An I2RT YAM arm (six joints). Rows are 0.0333 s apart.
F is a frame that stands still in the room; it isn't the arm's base.
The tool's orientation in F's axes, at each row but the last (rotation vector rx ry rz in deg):
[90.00 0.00 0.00]
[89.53 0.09 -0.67]
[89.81 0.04 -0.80]
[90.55 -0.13 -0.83]
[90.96 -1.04 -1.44]
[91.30 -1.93 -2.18]
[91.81 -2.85 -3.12]
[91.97 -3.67 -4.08]
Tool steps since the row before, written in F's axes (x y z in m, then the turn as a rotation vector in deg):
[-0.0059 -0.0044 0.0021 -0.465 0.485 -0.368]
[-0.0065 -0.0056 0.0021 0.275 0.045 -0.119]
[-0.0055 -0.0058 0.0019 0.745 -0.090 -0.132]
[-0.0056 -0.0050 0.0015 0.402 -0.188 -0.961]
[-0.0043 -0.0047 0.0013 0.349 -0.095 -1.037]
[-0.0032 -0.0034 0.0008 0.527 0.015 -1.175]
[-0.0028 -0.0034 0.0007 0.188 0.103 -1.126]
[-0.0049 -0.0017 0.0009 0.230 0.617 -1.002]
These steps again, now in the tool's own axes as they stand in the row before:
[-0.0059 0.0021 0.0044 -0.465 -0.368 -0.485]
[-0.0065 0.0020 0.0057 0.276 -0.116 -0.048]
[-0.0055 0.0018 0.0059 0.747 -0.125 0.083]
[-0.0056 0.0015 0.0050 0.411 -0.956 0.193]
[-0.0042 0.0014 0.0048 0.356 -1.034 0.103]
[-0.0030 0.0009 0.0035 0.530 -1.174 -0.012]
[-0.0026 0.0008 0.0036 0.185 -1.128 -0.079]
[-0.0047 0.0009 0.0021 0.182 -1.023 -0.599]

